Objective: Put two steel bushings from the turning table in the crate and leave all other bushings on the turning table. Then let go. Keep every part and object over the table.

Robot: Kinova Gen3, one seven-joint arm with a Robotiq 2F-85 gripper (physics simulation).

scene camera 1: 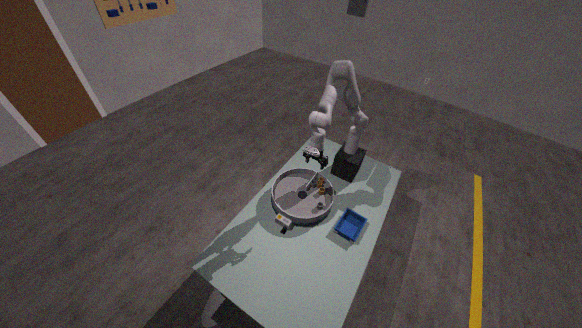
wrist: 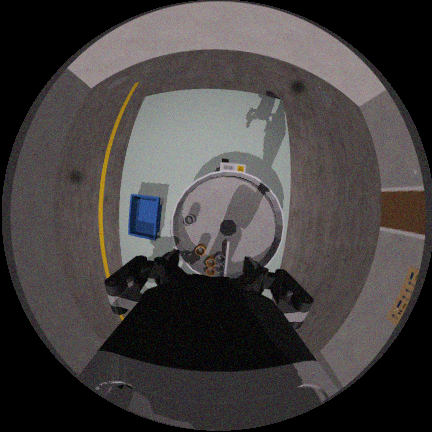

I see my gripper (wrist: 210,260), a round grey turning table (scene camera 1: 293,199) and a blue crate (wrist: 144,213).
The round grey turning table is seen too in the wrist view (wrist: 236,213).
